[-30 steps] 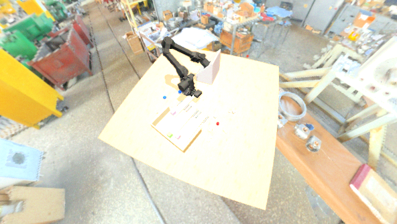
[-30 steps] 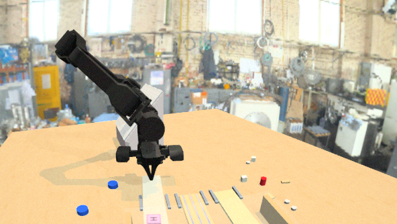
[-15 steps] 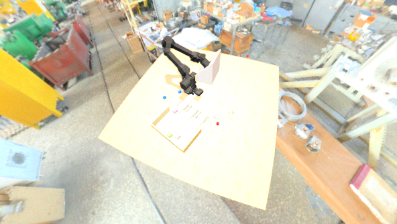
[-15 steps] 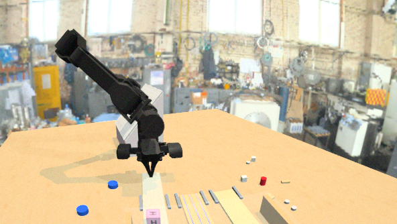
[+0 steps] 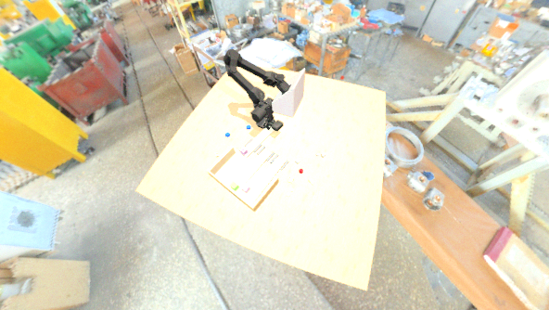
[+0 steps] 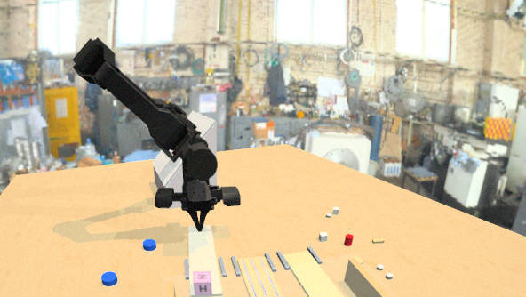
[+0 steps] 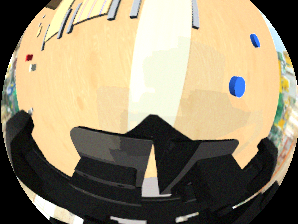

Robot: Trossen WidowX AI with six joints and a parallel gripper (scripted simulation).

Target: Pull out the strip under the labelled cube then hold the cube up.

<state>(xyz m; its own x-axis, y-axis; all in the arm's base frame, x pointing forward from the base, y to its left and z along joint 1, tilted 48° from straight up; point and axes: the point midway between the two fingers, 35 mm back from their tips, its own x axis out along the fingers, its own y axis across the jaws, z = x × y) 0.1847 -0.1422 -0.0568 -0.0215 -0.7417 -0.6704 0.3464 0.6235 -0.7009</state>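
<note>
The pale strip is 90 mm ahead of my gripper tip and 30 mm to the right of it.
</note>
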